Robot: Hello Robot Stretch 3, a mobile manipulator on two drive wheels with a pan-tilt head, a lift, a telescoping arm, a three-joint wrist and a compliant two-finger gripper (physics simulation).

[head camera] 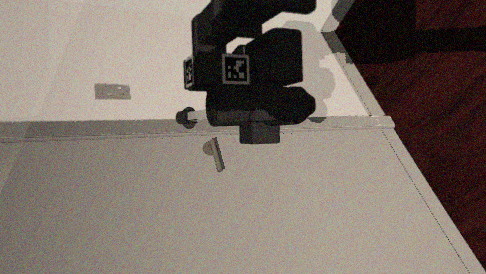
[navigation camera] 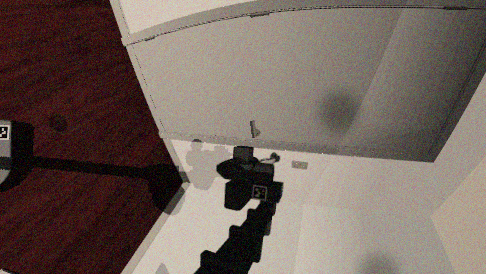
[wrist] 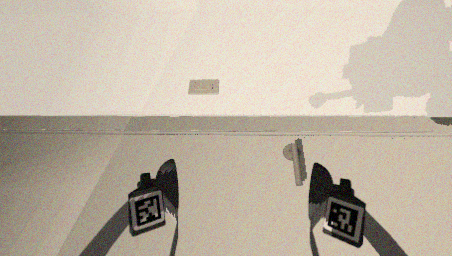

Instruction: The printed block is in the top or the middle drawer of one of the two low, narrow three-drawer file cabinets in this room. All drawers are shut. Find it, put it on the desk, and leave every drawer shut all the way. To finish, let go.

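Frame: origin at the robot's base, x down, y right, z back, level; millimetres.
Where they show: gripper, between the fingertips: (navigation camera: 260, 155).
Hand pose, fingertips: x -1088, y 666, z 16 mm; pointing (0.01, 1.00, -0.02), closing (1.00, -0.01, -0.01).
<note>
Things, the pixels of their top centre, and the offset from my fingertips. "spot": a spot on its surface instead. Level surfaces: height alone.
- pale door, a spot on its surface: (head camera: 280, 215) spot: dx +349, dy +348, dz -315 mm
- lever handle, a spot on its surface: (head camera: 217, 155) (navigation camera: 253, 129) spot: dx +165, dy +435, dz -111 mm
- small plate, centre of its top: (head camera: 94, 91) (navigation camera: 307, 166) dx -189, dy +685, dz +119 mm
- Dark red floor, height of its surface: dx +1088 mm
My gripper (wrist: 242, 180) is open and empty in the wrist view, in front of a pale door with a lever handle. One dark fingertip (head camera: 187, 117) (navigation camera: 274, 158) shows beside the black wrist body in the head and navigation views; the other finger is hidden there. The printed block, the file cabinets with their drawers, and the desk do not show in these views.
A pale door (head camera: 280, 215) (navigation camera: 225, 80) (wrist: 240, 220) has a lever handle (head camera: 217, 155) (navigation camera: 253, 129) (wrist: 299, 162). On the white wall beside its frame is a small plate (head camera: 112, 92) (navigation camera: 299, 164) (wrist: 204, 86). Dark red floor (head camera: 440, 125) (navigation camera: 65, 75) borders both.
</note>
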